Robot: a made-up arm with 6 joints.
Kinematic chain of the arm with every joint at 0, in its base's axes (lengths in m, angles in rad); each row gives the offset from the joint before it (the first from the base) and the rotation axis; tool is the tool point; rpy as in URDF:
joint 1: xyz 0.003 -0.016 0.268 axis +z
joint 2: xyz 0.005 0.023 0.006 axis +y
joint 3: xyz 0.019 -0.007 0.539 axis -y
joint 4: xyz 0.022 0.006 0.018 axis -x
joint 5: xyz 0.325 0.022 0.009 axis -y
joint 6: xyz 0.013 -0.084 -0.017 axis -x
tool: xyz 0.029 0.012 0.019 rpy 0 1.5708 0
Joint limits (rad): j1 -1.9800..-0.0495 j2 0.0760..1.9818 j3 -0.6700..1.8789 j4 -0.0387..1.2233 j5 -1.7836..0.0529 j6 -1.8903..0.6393
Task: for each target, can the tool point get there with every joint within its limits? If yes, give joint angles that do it. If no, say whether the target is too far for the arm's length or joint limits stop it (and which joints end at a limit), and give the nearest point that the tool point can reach.
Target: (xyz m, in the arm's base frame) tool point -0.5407 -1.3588 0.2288
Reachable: no: too far | nearest point -0.3518 -0.8922 0.2446 | short by 0.504 m
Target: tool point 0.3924 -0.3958 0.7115
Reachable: yes | joints -0.6764 0.2974 -0.0435 0.8014 -1.1647 -1.2635
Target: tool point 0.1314 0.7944 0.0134
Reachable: no: joint limits stop it (at a limit: joint 1, joint 2, joint 3, joint 4, joint 5) | nearest point 0.1840 -0.0079 -0.2017 | short by 0.832 m
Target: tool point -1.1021 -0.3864 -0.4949
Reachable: no: too far | nearest point -0.3227 -0.6117 -0.3024 | short by 0.834 m
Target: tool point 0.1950 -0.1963 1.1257
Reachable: yes | joints -0.5304 0.2876 1.5296 0.6046 -1.5776 -1.1794
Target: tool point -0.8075 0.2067 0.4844
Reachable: no: joint limits stop it (at a limit: joint 1, joint 2, joint 3, joint 6) | nearest point -0.1796 -0.2731 0.5786 | short by 0.796 m
